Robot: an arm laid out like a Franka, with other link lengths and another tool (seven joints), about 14 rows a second.
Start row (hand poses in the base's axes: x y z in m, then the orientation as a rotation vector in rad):
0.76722, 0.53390, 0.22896, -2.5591, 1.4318, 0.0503
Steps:
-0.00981, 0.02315, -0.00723, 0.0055, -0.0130, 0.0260
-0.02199, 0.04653, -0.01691, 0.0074, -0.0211, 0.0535
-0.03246, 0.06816, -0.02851, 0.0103, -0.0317, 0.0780
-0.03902, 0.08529, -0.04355, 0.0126, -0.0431, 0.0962
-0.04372, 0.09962, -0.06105, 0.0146, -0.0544, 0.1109
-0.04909, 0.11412, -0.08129, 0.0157, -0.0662, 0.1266
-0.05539, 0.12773, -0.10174, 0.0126, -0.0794, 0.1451
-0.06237, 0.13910, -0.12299, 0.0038, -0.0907, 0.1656
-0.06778, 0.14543, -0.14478, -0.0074, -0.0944, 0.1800
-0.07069, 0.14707, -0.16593, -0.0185, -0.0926, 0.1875
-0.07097, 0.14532, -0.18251, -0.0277, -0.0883, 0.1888
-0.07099, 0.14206, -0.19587, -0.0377, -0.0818, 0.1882
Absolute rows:
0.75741, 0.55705, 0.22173, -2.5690, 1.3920, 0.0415
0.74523, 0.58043, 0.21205, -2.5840, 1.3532, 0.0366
0.73476, 0.60206, 0.20045, -2.5947, 1.3169, 0.0289
0.72820, 0.61919, 0.18541, -2.6010, 1.2887, 0.0187
0.72350, 0.63352, 0.16791, -2.6049, 1.2650, 0.0080
0.71813, 0.64802, 0.14767, -2.6098, 1.2403, -0.0038
0.71183, 0.66163, 0.12722, -2.6191, 1.2127, -0.0198
0.70485, 0.67300, 0.10597, -2.6346, 1.1849, -0.0372
0.69944, 0.67933, 0.08418, -2.6510, 1.1683, -0.0477
0.69653, 0.68097, 0.06303, -2.6652, 1.1625, -0.0523
0.69625, 0.67922, 0.04645, -2.6752, 1.1650, -0.0534
0.69623, 0.67596, 0.03309, -2.6854, 1.1711, -0.0525

